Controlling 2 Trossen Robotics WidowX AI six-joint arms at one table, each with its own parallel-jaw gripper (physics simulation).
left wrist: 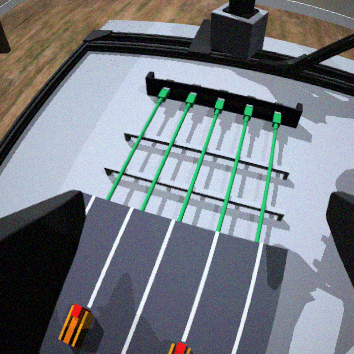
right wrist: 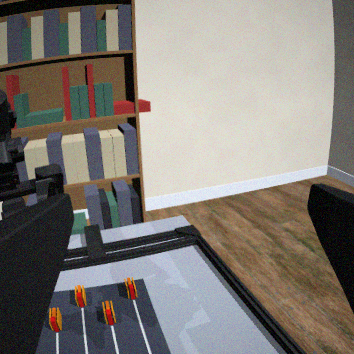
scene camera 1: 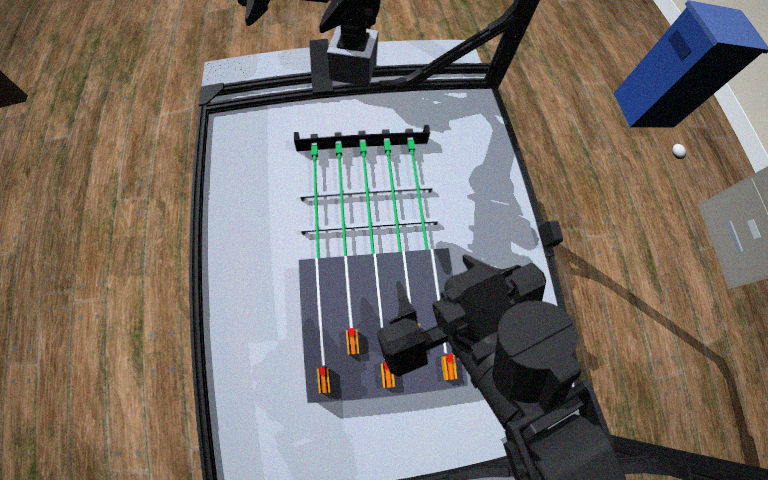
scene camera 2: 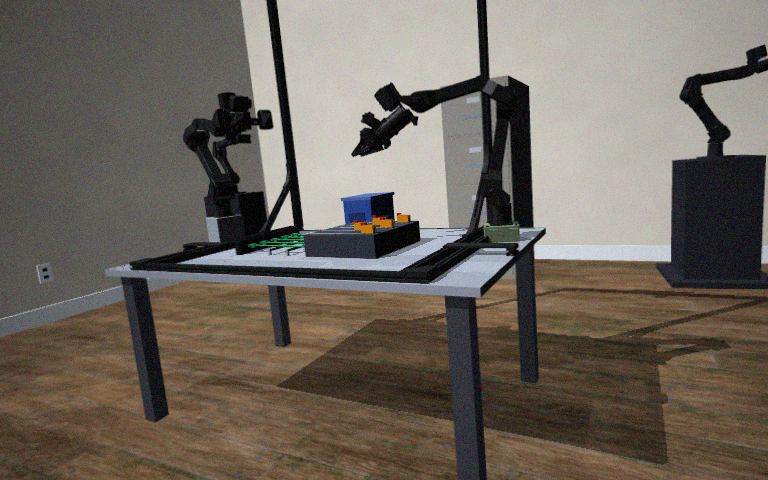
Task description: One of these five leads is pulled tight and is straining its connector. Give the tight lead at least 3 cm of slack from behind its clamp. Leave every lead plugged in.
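Seen in the pictures: left gripper, fingertip midpoint: (left wrist: pixel 210 205) (scene camera 1: pixel 431 270) (scene camera 2: pixel 356 155); right gripper, fingertip midpoint: (right wrist: pixel 193 202) (scene camera 1: pixel 283 25) (scene camera 2: pixel 257 114); left arm's base, link origin: (scene camera 2: pixel 501 223); right arm's base, link origin: (left wrist: pixel 240 10) (scene camera 1: pixel 353 40) (scene camera 2: pixel 224 216).
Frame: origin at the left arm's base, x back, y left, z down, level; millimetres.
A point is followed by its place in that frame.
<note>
Five straight green leads (scene camera 1: pixel 316 203) @[x -689, y 84, z 21 mm] (left wrist: pixel 200 165) @[x -645, y -13, z 20 mm] run from plugs in a black connector bar (scene camera 1: pixel 374 139) @[x -789, y -82, z 20 mm] (left wrist: pixel 204 95) @[x -805, y -27, z 21 mm] and continue as white lines over a dark block (scene camera 1: pixel 334 294) @[x -495, y 115, z -19 mm] (scene camera 2: pixel 339 245) (left wrist: pixel 182 260) @[x -488, y 10, z -19 mm]. Orange clamps with red tops (scene camera 1: pixel 323 382) @[x -360, y 185, z -43 mm] (scene camera 1: pixel 352 342) @[x -404, y 116, z -43 mm] (scene camera 1: pixel 449 367) @[x -303, y -16, z -43 mm] (left wrist: pixel 75 325) @[x -405, y 113, z -42 mm] (right wrist: pixel 109 313) @[x -426, y 112, z -49 mm] sit on the block at staggered distances. Which lead is tight I cannot tell. My left gripper (scene camera 1: pixel 434 272) @[x -435, y 0, z -243 mm] (left wrist: pixel 210 205) @[x -435, y 0, z -243 mm] is open and empty, well above the block, and partly hides the clamps in scene camera 1. My right gripper (scene camera 1: pixel 288 21) @[x -719, y 75, z -392 mm] (right wrist: pixel 193 202) @[x -719, y 75, z -392 mm] is open and empty, beyond the connector bar.
Two thin black guide rails (scene camera 1: pixel 325 196) @[x -701, y 62, z 31 mm] (scene camera 1: pixel 328 230) @[x -629, y 81, z 30 mm] cross under the leads between bar and block. A black frame (scene camera 1: pixel 198 226) @[x -737, y 333, z 28 mm] borders the table. A green box (scene camera 2: pixel 501 232) @[x 0, y 50, z 18 mm] stands near the table's right end. A blue bin (scene camera 1: pixel 656 84) and a bookshelf (right wrist: pixel 140 165) stand beyond the table.
</note>
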